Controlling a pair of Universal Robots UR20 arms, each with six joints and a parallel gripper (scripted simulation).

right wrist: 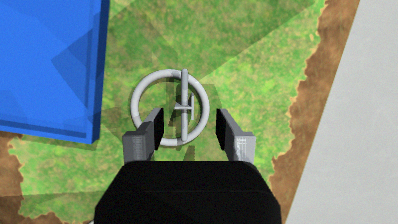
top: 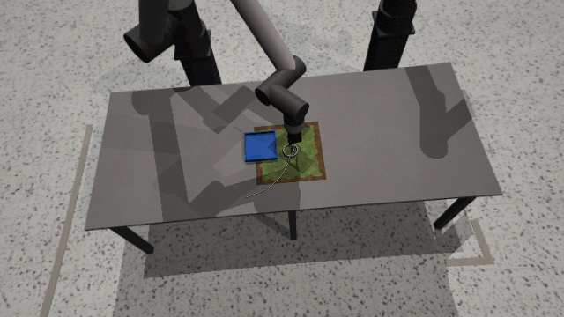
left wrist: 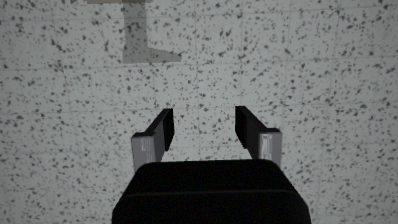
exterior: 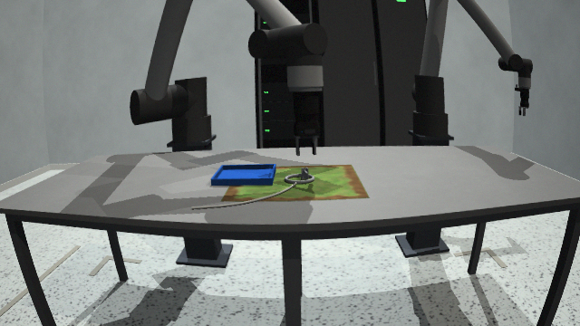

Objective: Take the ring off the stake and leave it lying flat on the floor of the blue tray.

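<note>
The pale ring lies 1 cm ahead of my right hand, 2 cm to the right of it and 9 cm below it. From my right hand the other things lie so: green mat 2 cm ahead, 3 cm to the right, 11 cm below; blue tray 4 cm behind, 20 cm to the right, 9 cm below; grey stake 8 cm below.
</note>
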